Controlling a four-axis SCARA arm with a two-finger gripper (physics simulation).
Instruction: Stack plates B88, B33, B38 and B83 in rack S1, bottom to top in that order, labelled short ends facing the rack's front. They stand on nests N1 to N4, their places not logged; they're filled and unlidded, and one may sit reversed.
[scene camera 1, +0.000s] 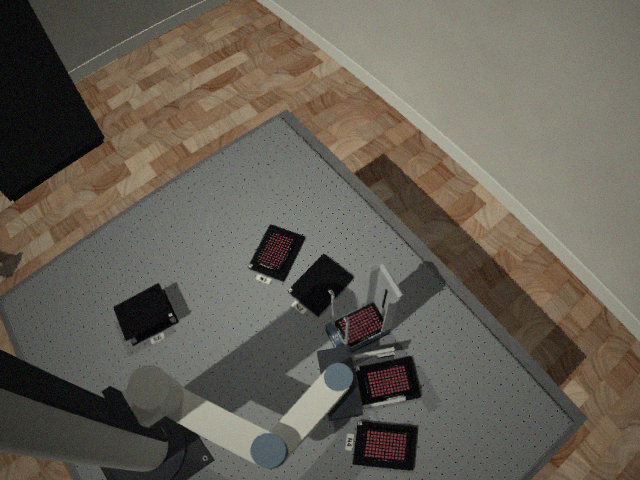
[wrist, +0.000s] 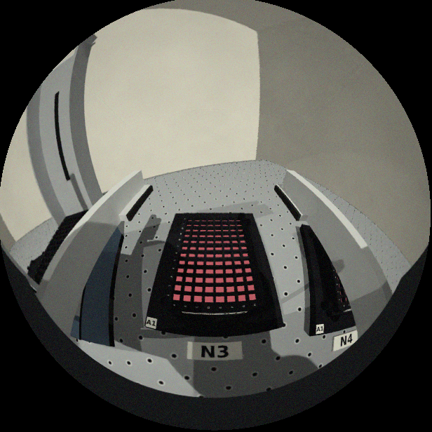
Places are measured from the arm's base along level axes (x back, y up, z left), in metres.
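Pixels of known places: gripper, fingertip midpoint: (scene camera 1: 399, 374); arm's base, origin of the base link: (scene camera 1: 146, 446).
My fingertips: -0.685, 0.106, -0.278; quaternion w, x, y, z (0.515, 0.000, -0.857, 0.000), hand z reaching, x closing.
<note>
For each thing: its middle in the pictures, then the offset to it from my fingertips, as dx, dy, dz. "spot": a spot on its surface instead. Level surfaces: height alone.
- rack S1, surface spot: (scene camera 1: 390, 281) spot: -0.083, +0.201, +0.165
- Nest N2, body centre: (scene camera 1: 320, 283) -0.018, -0.082, +0.366
- black block, body centre: (scene camera 1: 145, 314) +0.470, -0.058, +0.605
- perforated table, its level: dy -0.093
My gripper (scene camera 1: 383, 376) (wrist: 213, 176) is open and empty above nest N3, its fingers on opposite sides of a filled, unlidded plate (scene camera 1: 388, 380) (wrist: 215, 262) with pink wells. This plate's A1 mark is at its near left corner in the wrist view. Another filled plate (scene camera 1: 360, 322) sits low in rack S1 (scene camera 1: 390, 281) (wrist: 97, 295). A filled plate (scene camera 1: 386, 445) (wrist: 341, 292) stands on N4, with its A1 mark also near left. A filled plate (scene camera 1: 277, 250) stands on N1. Nest N2 (scene camera 1: 323, 284) is black and bears no plate. No plate numbers are readable.
A black block (scene camera 1: 146, 313) with an unreadable label stands at the left of the perforated table (scene camera 1: 217, 248). The rack's tall back panel (wrist: 48, 130) rises left of my fingers in the wrist view. The arm (scene camera 1: 312, 405) covers the table beside N3.
</note>
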